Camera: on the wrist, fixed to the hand. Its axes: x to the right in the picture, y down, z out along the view.
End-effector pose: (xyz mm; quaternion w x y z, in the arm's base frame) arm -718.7 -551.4 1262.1 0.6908 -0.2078 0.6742 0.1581
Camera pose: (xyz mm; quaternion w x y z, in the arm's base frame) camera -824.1 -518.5 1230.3 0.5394 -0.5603 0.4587 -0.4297
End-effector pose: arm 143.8 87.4 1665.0 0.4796 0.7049 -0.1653 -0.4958
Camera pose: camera 239.8 67.3 1724.9 0.0191 -0.7316 -0.3673 0.5740
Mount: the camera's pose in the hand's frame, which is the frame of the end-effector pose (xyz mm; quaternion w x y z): 25.4 83.3 -74.9 0.7304 0.0873 0.1311 -0.6646
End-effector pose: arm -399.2 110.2 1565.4 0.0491 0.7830 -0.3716 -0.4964
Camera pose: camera -376.8 12.4 1621.3 0.3137 -0.8882 -0.2121 0.2601
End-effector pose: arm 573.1 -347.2 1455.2 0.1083 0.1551 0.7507 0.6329
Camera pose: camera 530.6 -393.9 1551.2 0.3878 -0.4592 0.7209 0.3451
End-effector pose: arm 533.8 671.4 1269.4 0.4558 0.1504 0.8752 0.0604
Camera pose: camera 476.3 760.8 1313.1 0.2452 -0.4399 0.8042 -0.3155
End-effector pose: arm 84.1 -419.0 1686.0 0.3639 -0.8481 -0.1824 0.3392
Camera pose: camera 160.2 -497.5 1650.9 0.5892 -0.5109 -0.6195 -0.0894
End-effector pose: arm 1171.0 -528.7 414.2 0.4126 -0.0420 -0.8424 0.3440
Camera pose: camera 1190.8 -415.6 411.6 0.6441 0.5201 -0.5591 0.0451
